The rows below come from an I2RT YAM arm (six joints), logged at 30 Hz.
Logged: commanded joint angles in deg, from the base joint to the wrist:
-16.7, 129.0, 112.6, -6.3, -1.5, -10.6
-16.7, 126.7, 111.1, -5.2, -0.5, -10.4
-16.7, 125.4, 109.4, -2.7, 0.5, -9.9
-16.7, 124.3, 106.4, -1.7, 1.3, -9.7
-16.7, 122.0, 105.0, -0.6, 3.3, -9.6
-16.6, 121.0, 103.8, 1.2, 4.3, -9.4
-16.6, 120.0, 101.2, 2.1, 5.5, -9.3
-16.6, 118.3, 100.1, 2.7, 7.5, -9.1
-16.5, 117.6, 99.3, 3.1, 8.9, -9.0
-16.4, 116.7, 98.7, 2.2, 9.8, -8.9
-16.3, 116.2, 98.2, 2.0, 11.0, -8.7
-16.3, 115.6, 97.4, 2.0, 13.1, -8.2
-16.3, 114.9, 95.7, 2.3, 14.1, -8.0
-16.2, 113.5, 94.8, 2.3, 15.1, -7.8
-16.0, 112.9, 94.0, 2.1, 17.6, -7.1
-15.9, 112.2, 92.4, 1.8, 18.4, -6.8
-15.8, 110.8, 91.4, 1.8, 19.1, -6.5
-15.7, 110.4, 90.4, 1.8, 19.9, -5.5
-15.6, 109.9, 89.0, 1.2, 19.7, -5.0
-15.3, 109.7, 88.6, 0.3, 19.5, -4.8
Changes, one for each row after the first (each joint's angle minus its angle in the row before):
0.0, -2.3, -1.5, 1.1, 1.0, 0.2
0.0, -1.3, -1.7, 2.5, 1.0, 0.5
0.0, -1.1, -3.0, 1.0, 0.8, 0.2
0.0, -2.3, -1.4, 1.1, 2.0, 0.1
0.1, -1.0, -1.2, 1.8, 1.0, 0.2
0.0, -1.0, -2.6, 0.9, 1.2, 0.1
0.0, -1.7, -1.1, 0.6, 2.0, 0.2
0.1, -0.7, -0.8, 0.4, 1.4, 0.1
0.1, -0.9, -0.6, -0.9, 0.9, 0.1
0.1, -0.5, -0.5, -0.2, 1.2, 0.2
0.0, -0.6, -0.8, 0.0, 2.1, 0.5
0.0, -0.7, -1.7, 0.3, 1.0, 0.2
0.1, -1.4, -0.9, 0.0, 1.0, 0.2
0.2, -0.6, -0.8, -0.2, 2.5, 0.7
0.1, -0.7, -1.6, -0.3, 0.8, 0.3
0.1, -1.4, -1.0, 0.0, 0.7, 0.3
0.1, -0.4, -1.0, 0.0, 0.8, 1.0
0.1, -0.5, -1.4, -0.6, -0.2, 0.5
0.3, -0.2, -0.4, -0.9, -0.2, 0.2

